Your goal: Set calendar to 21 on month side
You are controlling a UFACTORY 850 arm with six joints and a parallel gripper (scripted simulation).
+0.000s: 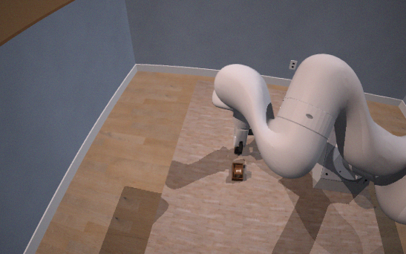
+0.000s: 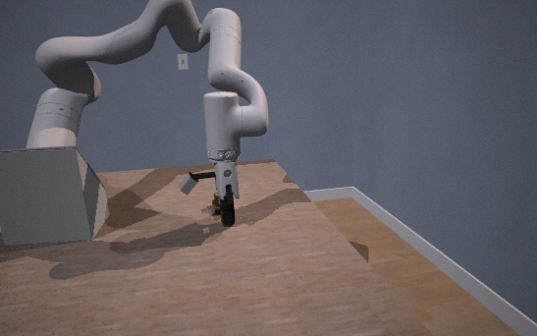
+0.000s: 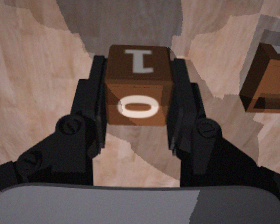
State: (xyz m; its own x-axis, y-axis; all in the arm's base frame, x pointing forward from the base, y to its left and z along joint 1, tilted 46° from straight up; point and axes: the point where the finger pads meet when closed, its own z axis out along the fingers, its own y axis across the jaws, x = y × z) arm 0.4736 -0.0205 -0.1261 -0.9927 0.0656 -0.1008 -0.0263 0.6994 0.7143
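Right now the brown wooden date cube is 10 mm below my hand. Also, from my hand: brown tray 110 mm to the left, 20 mm below.
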